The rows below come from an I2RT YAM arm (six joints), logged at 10 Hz.
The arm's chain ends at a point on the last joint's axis. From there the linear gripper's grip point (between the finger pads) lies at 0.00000 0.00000 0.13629 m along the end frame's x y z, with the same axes.
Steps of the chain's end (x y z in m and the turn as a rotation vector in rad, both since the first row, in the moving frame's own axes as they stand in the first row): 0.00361 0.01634 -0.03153 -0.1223 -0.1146 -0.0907; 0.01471 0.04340 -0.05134 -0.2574 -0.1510 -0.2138; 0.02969 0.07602 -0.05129 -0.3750 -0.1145 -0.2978; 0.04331 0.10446 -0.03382 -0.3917 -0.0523 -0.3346
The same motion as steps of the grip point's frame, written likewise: -0.01116 0.03361 -0.03344 -0.1223 -0.1146 -0.0907; -0.00170 0.07987 -0.05734 -0.2574 -0.1510 -0.2138; 0.02217 0.12737 -0.06156 -0.3750 -0.1145 -0.2978; 0.04523 0.15666 -0.04423 -0.3917 -0.0523 -0.3346
